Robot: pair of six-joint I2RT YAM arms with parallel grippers.
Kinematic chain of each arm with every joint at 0, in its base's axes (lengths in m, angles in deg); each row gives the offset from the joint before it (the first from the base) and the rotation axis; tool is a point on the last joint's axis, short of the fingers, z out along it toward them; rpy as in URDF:
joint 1: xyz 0 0 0.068 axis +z
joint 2: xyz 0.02 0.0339 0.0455 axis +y
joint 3: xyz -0.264 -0.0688 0 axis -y
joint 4: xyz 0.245 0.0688 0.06 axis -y
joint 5: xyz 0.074 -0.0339 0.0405 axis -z
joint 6: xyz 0.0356 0 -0.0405 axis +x
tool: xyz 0 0 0 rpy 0 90 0
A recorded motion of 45 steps. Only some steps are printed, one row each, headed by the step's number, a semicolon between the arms.
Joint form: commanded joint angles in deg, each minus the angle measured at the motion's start. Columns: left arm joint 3, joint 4, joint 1, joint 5, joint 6, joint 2; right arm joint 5, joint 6, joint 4, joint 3, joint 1, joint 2.
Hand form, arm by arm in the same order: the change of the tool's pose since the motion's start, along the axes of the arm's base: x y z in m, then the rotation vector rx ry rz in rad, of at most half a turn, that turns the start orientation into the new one. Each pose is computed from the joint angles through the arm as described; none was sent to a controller.
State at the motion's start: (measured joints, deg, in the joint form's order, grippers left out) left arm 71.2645 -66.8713 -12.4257 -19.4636 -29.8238 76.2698; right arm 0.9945 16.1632 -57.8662 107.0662 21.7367 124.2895
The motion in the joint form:
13: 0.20 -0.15 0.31 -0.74 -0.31 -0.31; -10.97 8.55 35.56 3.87 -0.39 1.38
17: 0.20 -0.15 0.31 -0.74 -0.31 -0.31; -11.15 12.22 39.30 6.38 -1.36 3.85
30: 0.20 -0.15 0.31 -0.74 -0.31 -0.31; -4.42 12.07 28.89 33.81 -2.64 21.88
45: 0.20 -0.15 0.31 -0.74 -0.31 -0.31; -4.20 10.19 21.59 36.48 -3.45 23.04
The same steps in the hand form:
13: -0.0008 0.0019 0.0022 0.0087 -0.0102 0.0143; 0.0587 0.0270 0.0475 0.4672 -0.5134 -0.0238
17: -0.0008 0.0019 0.0022 0.0087 -0.0102 0.0143; 0.0743 0.0236 0.0468 0.5230 -0.5573 -0.0830
30: -0.0008 0.0019 0.0022 0.0087 -0.0102 0.0143; 0.1297 0.0259 0.0255 0.4227 -0.5953 -0.1742
45: -0.0008 0.0019 0.0022 0.0087 -0.0102 0.0143; 0.1278 0.0165 0.0187 0.3575 -0.5152 -0.1709

